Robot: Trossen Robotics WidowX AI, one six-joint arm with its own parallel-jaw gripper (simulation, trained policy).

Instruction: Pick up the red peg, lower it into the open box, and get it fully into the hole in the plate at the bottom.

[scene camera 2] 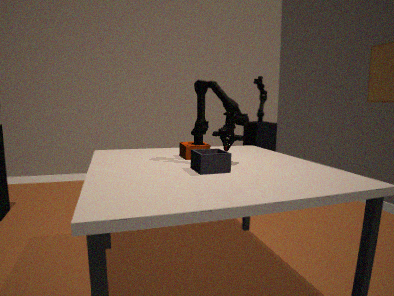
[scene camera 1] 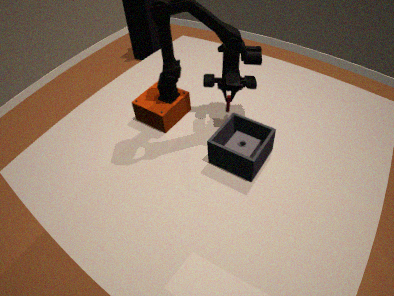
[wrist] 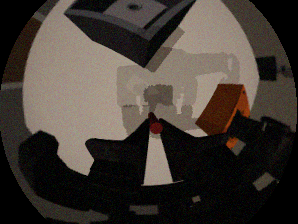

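Note:
There is a dark box here, and I can see it. I see my gripper as well, and the wrist view also shows that gripper.

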